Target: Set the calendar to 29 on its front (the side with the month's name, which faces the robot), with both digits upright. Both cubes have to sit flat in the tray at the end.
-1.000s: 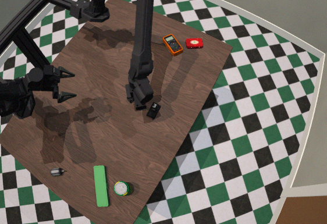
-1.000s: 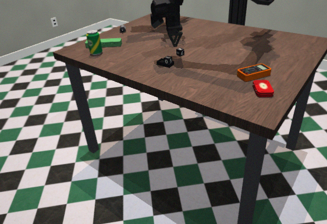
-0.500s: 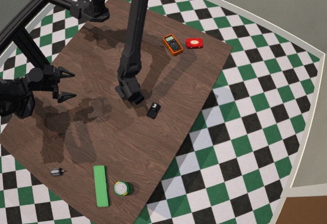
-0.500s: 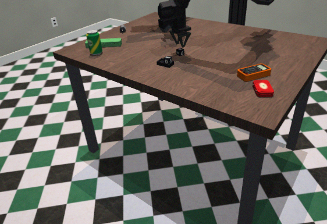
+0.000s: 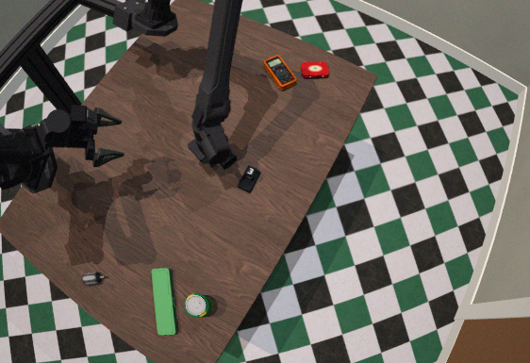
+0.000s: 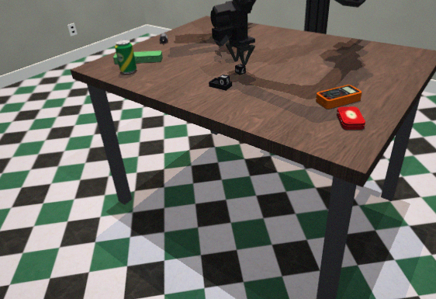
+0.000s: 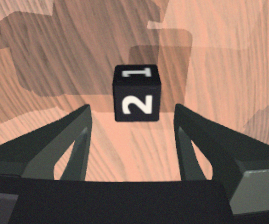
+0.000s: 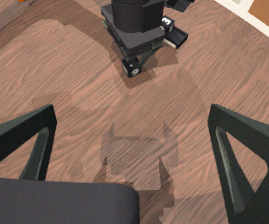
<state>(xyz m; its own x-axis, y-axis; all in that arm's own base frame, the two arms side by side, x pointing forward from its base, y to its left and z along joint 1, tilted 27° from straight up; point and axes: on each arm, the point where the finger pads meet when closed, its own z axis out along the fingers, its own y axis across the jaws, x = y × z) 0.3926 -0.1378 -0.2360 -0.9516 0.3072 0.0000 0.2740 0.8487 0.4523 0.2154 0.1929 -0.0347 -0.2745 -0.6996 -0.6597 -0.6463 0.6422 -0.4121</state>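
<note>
Right now the black cube is 130 mm ahead of my left hand, 20 mm to the left of it and 20 mm below it. Round my left hand: black calendar tray: 130 mm ahead, 40 mm below; green case: 120 mm ahead, 450 mm to the right, 40 mm below; red box: 120 mm ahead, 460 mm to the left, 30 mm below.
</note>
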